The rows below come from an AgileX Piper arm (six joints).
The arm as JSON. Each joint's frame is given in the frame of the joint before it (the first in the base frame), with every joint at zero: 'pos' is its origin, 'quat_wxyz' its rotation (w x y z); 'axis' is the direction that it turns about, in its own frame. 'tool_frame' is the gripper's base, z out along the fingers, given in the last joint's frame.
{
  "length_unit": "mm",
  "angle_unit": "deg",
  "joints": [
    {
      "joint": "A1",
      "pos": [
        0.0,
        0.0,
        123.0
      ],
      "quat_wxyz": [
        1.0,
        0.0,
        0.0,
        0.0
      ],
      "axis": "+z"
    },
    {
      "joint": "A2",
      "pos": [
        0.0,
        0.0,
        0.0
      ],
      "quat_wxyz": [
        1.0,
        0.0,
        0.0,
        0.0
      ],
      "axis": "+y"
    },
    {
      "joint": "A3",
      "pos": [
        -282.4,
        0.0,
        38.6
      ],
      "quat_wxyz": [
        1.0,
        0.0,
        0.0,
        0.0
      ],
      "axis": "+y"
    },
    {
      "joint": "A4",
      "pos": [
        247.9,
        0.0,
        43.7
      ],
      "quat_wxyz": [
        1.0,
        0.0,
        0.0,
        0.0
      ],
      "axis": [
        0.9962,
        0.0,
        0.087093
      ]
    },
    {
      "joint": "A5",
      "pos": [
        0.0,
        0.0,
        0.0
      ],
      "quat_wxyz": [
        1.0,
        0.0,
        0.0,
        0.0
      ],
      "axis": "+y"
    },
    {
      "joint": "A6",
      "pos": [
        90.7,
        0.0,
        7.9
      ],
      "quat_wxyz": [
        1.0,
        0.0,
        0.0,
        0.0
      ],
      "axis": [
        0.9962,
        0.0,
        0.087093
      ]
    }
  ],
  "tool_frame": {
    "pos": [
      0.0,
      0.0,
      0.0
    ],
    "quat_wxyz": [
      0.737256,
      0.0,
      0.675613,
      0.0
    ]
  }
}
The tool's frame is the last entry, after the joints.
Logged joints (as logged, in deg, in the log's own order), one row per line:
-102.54, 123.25, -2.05, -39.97, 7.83, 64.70
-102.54, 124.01, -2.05, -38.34, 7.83, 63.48
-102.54, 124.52, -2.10, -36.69, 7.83, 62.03
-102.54, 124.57, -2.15, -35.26, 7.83, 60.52
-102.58, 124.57, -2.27, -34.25, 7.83, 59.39
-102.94, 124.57, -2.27, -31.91, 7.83, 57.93
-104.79, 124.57, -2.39, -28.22, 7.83, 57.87
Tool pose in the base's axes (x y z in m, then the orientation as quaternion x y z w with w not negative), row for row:
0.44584, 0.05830, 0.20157, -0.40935, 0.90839, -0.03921, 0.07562
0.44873, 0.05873, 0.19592, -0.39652, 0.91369, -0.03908, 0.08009
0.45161, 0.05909, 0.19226, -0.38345, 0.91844, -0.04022, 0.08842
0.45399, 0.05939, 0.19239, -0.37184, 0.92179, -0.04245, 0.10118
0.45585, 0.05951, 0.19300, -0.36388, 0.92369, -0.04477, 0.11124
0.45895, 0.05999, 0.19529, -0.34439, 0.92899, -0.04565, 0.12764
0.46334, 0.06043, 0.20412, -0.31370, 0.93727, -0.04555, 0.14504
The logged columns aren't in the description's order. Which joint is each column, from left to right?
Columns, left to right: A3, A2, A4, A6, A1, A5.
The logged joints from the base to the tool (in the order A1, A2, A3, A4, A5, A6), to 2 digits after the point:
7.83, 123.25, -102.54, -2.05, 64.70, -39.97
7.83, 124.01, -102.54, -2.05, 63.48, -38.34
7.83, 124.52, -102.54, -2.10, 62.03, -36.69
7.83, 124.57, -102.54, -2.15, 60.52, -35.26
7.83, 124.57, -102.58, -2.27, 59.39, -34.25
7.83, 124.57, -102.94, -2.27, 57.93, -31.91
7.83, 124.57, -104.79, -2.39, 57.87, -28.22

